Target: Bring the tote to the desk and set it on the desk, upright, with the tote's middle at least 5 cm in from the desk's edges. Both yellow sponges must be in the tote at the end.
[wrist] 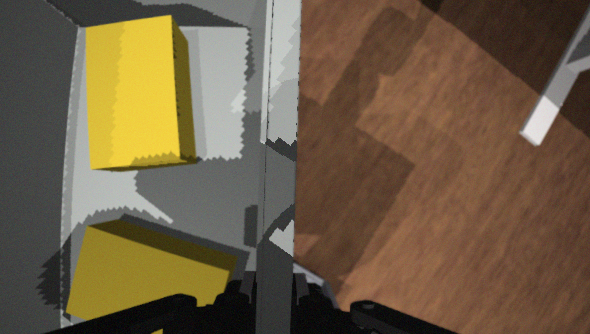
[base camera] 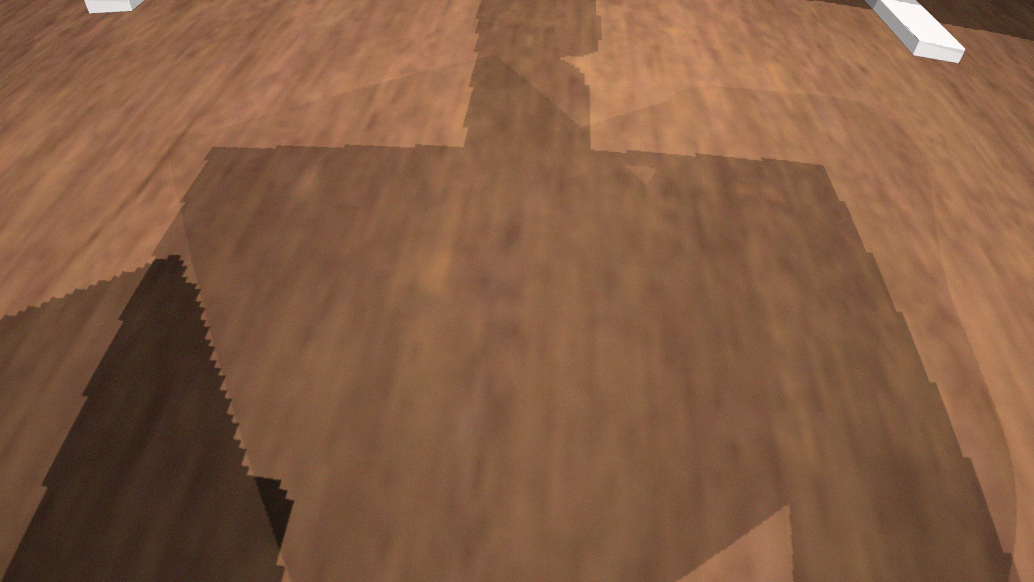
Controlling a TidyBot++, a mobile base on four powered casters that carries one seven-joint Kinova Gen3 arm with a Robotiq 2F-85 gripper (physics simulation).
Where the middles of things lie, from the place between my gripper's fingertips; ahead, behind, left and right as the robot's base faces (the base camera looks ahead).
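Scene:
Relative to the grey tote [wrist: 239,198], my hand is 10 cm to the right of it and 4 cm above it.

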